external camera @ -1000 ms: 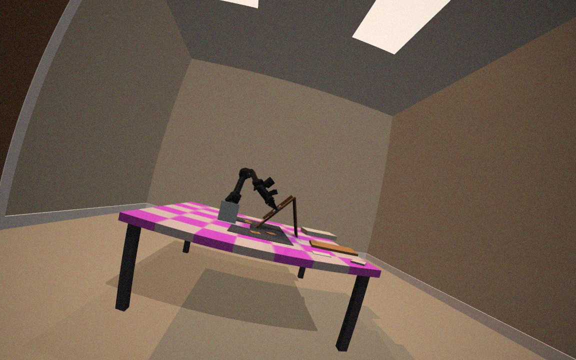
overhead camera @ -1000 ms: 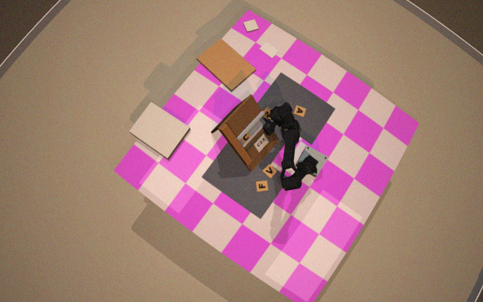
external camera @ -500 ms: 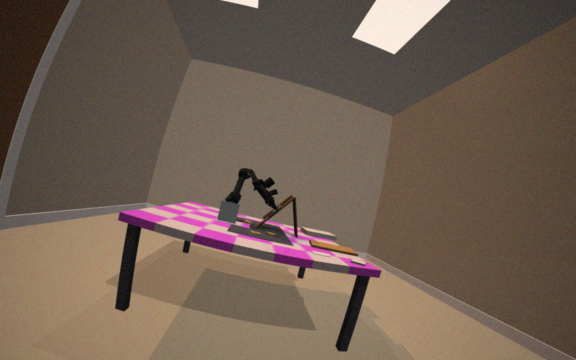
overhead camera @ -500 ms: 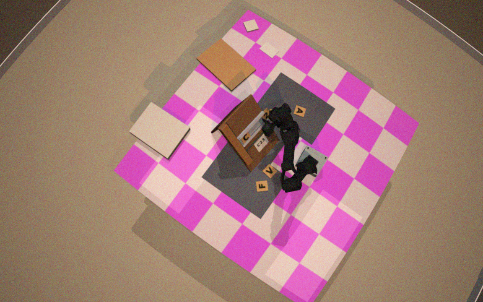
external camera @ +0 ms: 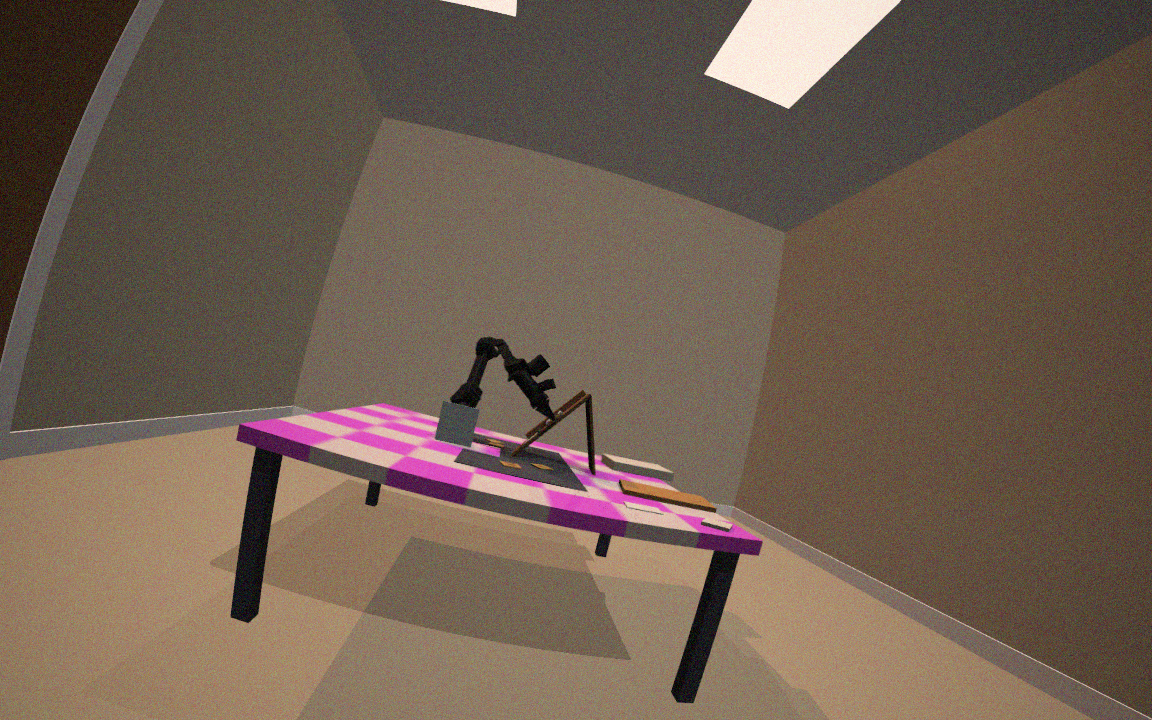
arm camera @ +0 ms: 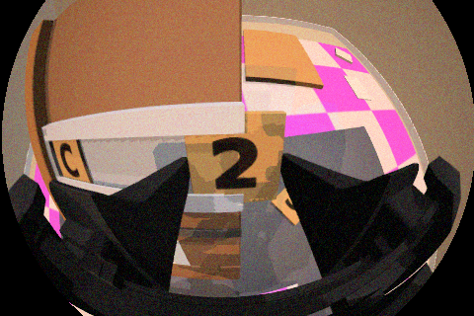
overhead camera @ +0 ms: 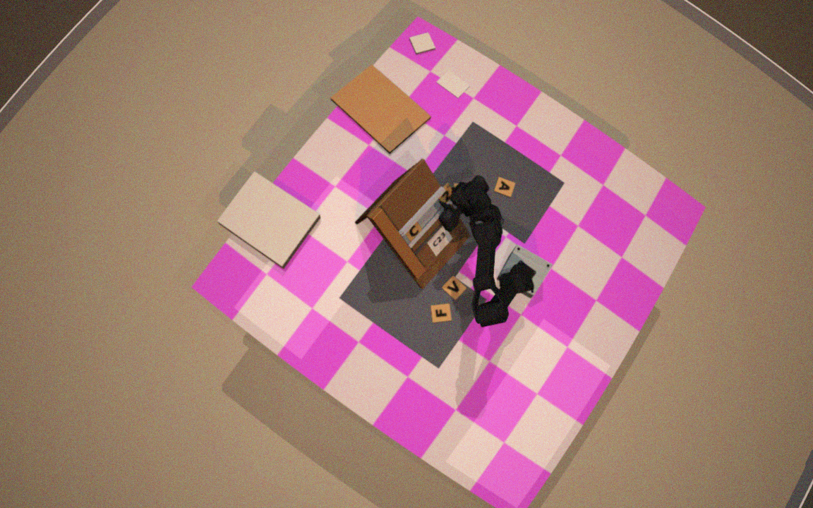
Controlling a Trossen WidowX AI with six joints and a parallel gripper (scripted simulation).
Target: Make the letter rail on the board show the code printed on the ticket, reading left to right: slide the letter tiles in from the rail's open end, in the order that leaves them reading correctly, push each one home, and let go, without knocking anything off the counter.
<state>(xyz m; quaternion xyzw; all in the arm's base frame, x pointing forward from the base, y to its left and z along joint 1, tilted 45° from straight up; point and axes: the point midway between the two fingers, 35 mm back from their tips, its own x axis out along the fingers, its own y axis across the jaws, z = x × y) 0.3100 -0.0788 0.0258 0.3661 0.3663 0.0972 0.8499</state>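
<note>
The c tile lies 15 cm to the left of my gripper tip and 2 cm ahead of it. The rest, counted from my gripper tip: 2 tile (right at my gripper tip); then white ticket (10 cm to the left, 9 cm below, 5 cm behind); then 3 tile (16 cm below, 10 cm to the right, 1 cm behind).
</note>
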